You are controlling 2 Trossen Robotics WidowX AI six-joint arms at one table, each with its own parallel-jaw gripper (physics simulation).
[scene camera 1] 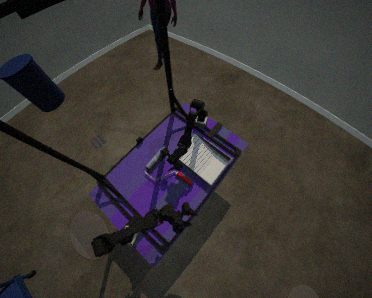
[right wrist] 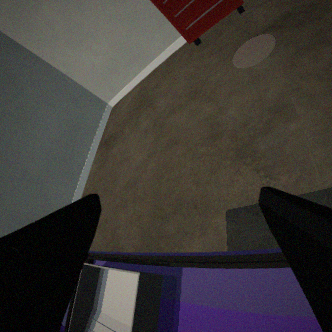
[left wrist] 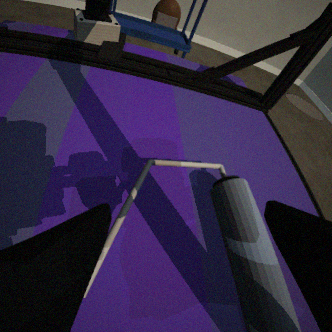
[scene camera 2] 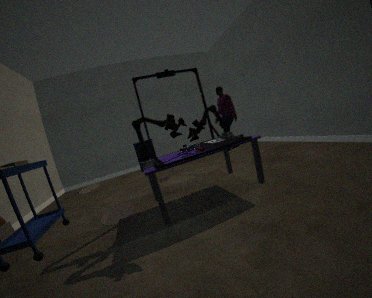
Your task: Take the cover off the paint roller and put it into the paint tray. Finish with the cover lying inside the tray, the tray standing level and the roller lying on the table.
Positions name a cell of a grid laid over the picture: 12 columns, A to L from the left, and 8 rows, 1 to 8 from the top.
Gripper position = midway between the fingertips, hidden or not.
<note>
My left gripper (left wrist: G6) is open and holds nothing. Also in view: a grey roller cover (left wrist: J8). My right gripper (right wrist: G5) is open and holds nothing. A white paint tray (scene camera 1: G5) rests on the table.
The left wrist view misses the white paint tray: it is out of frame. The right wrist view misses the grey roller cover: it is out of frame.
</note>
